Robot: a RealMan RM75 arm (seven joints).
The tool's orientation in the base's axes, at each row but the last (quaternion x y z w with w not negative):
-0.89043 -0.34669 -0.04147 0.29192
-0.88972 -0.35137 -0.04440 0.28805
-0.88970 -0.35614 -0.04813 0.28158
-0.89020 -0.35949 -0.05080 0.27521
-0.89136 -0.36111 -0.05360 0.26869
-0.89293 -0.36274 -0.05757 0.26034
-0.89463 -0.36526 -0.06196 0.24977
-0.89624 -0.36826 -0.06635 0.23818
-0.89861 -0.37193 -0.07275 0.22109
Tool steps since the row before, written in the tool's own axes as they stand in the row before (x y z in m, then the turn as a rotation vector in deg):
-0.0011 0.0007 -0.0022 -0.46 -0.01 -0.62
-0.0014 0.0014 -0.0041 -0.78 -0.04 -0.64
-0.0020 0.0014 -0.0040 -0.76 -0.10 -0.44
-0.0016 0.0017 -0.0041 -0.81 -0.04 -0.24
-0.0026 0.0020 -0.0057 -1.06 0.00 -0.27
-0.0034 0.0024 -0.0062 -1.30 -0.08 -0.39
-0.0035 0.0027 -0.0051 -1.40 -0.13 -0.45
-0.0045 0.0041 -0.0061 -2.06 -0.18 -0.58
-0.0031 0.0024 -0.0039 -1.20 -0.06 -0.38
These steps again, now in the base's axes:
-0.0001 -0.0023 0.0012 -0.27 -0.61 0.39
0.0004 -0.0039 0.0023 -0.53 -0.79 0.33
-0.0001 -0.0042 0.0021 -0.58 -0.64 0.20
0.0004 -0.0041 0.0022 -0.60 -0.60 -0.01
0.0000 -0.0057 0.0032 -0.75 -0.79 -0.08
-0.0003 -0.0067 0.0033 -0.97 -0.95 -0.01
-0.0003 -0.0063 0.0023 -1.07 -1.01 0.03
-0.0001 -0.0083 0.0025 -1.57 -1.46 -0.03
-0.0004 -0.0052 0.0017 -0.88 -0.90 0.01

